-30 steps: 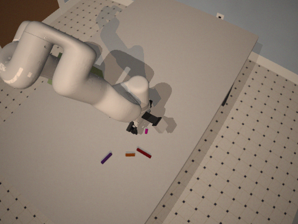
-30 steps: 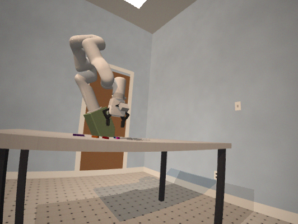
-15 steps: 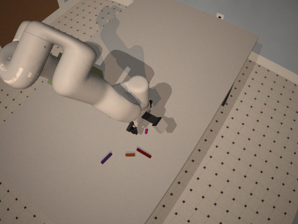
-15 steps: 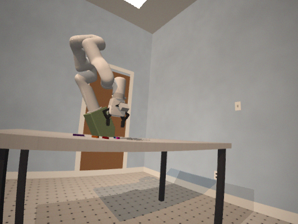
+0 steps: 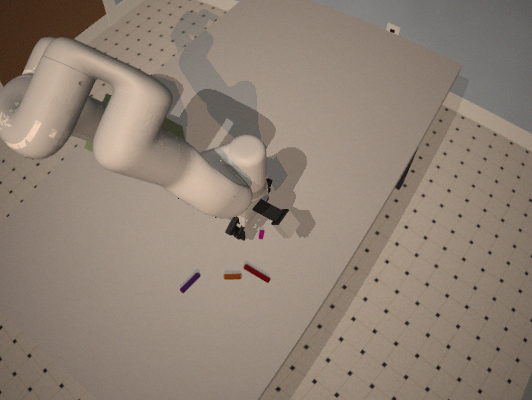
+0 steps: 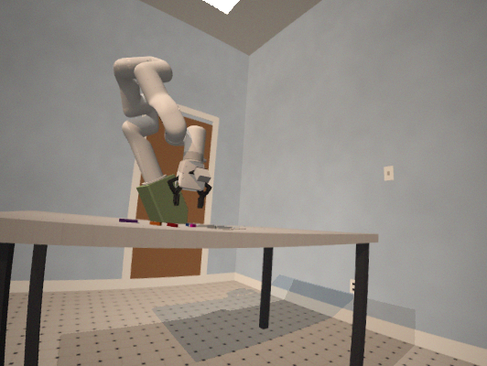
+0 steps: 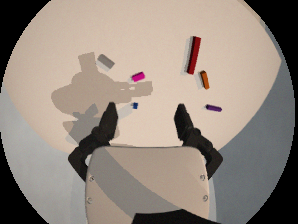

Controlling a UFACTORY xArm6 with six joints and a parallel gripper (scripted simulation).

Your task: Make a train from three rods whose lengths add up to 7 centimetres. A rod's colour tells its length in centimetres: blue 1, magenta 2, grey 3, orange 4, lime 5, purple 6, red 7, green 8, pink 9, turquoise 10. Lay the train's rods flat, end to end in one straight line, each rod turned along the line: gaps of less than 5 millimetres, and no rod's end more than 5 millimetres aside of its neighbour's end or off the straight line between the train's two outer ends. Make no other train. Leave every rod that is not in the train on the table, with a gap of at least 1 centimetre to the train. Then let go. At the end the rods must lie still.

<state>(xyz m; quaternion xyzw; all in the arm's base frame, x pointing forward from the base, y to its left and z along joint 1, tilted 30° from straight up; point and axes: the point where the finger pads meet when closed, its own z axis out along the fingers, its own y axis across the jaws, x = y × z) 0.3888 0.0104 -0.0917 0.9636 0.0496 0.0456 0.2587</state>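
Right now the blue rod is 7 cm below my hand, 5 cm behind it and 2 cm to the left of it. From my hand the other things lie so: red rod 8 cm ahead, 7 cm to the right, 7 cm below; magenta rod 7 cm below, 2 cm to the left, 2 cm ahead; grey rod 7 cm to the left, 7 cm below, 5 cm ahead.
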